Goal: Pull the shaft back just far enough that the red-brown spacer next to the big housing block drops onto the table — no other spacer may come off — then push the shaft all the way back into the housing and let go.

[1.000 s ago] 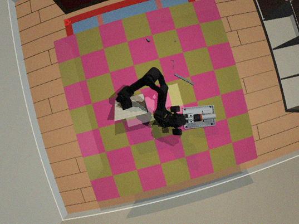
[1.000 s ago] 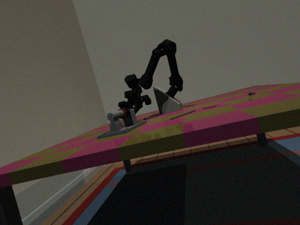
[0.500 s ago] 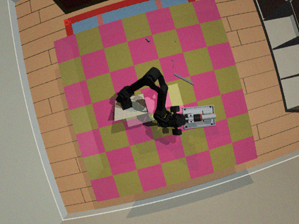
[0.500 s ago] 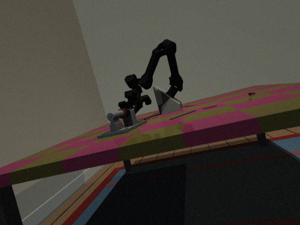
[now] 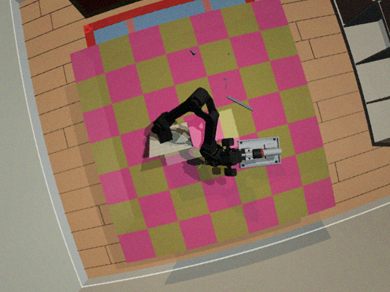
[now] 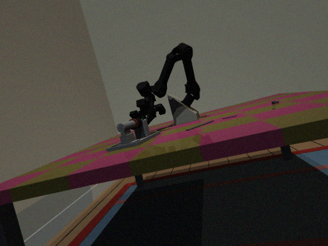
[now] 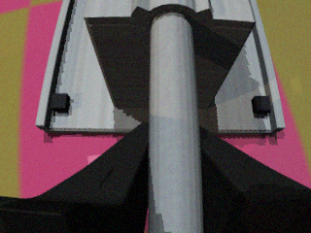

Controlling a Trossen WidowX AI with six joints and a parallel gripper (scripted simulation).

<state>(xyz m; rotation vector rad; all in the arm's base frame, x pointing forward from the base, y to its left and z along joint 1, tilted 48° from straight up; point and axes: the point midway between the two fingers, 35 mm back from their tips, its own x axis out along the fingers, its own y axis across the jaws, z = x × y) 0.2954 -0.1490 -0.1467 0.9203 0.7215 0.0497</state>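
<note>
The grey shaft is 50 mm ahead of my gripper tip, 10 mm to the right of it and 30 mm above it. Round my gripper tip: grey bolt: 20 mm behind, 620 mm to the left, 50 mm below; thin grey bar: 120 mm ahead, 260 mm to the left, 50 mm below; support block: 130 mm ahead, 40 mm to the right, 10 mm below.
</note>
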